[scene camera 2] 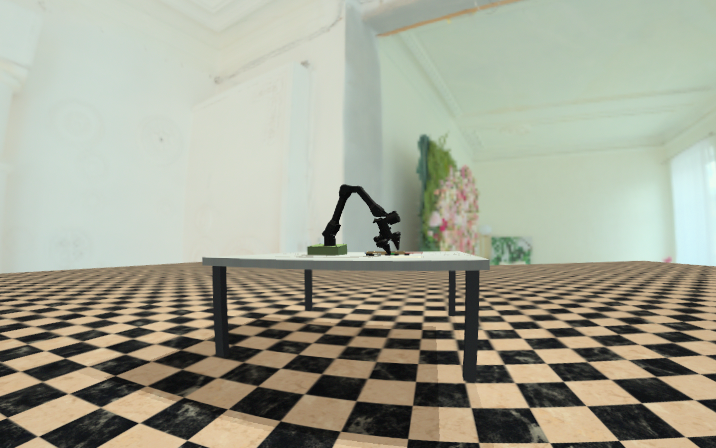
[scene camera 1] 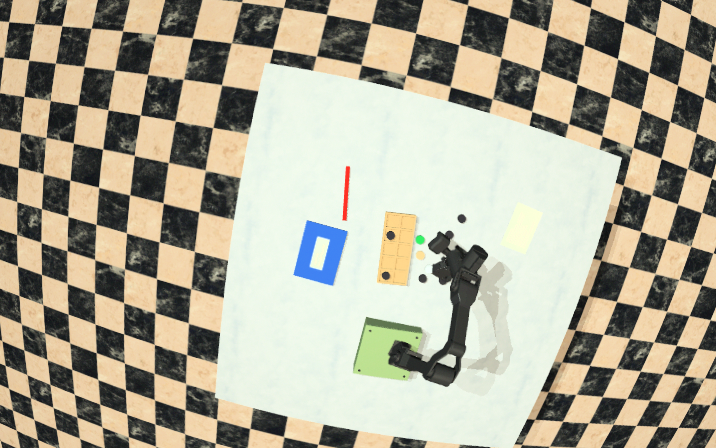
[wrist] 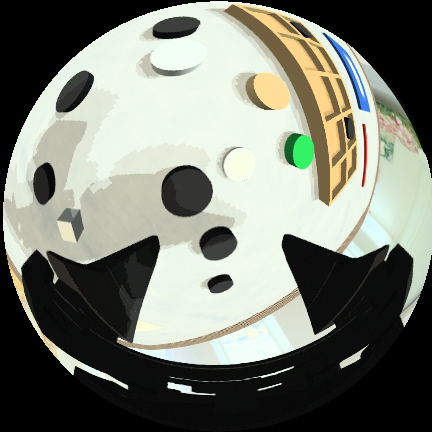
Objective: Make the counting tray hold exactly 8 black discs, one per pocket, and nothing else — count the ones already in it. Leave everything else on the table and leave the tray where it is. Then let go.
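Note:
The tan counting tray [scene camera 1: 399,253] [wrist: 324,160] has two rows of pockets. Two black discs sit in it, one [scene camera 1: 385,275] [wrist: 301,29] near one end and one [scene camera 1: 390,235] [wrist: 350,128] farther along. Several loose black discs lie on the table beside it, among them one disc [wrist: 187,191] just ahead of the fingers, a disc [wrist: 218,243] in line between the fingertips, a disc [wrist: 220,284] beyond it, and others [wrist: 176,27] [wrist: 75,91] [wrist: 44,183] farther off. My gripper [scene camera 2: 392,251] [wrist: 221,241] is wide open, pointing down low over the table, holding nothing. In scene camera 1 the arm hides some discs.
Near the tray lie a green disc [scene camera 1: 420,239] [wrist: 300,151], a tan disc [scene camera 1: 420,255] [wrist: 270,91], a white disc [wrist: 178,57], a small cream disc [wrist: 239,164] and a small block [wrist: 70,226]. A blue frame [scene camera 1: 303,253], red bar [scene camera 1: 346,192] and pale yellow sheet [scene camera 1: 521,228] lie farther out.

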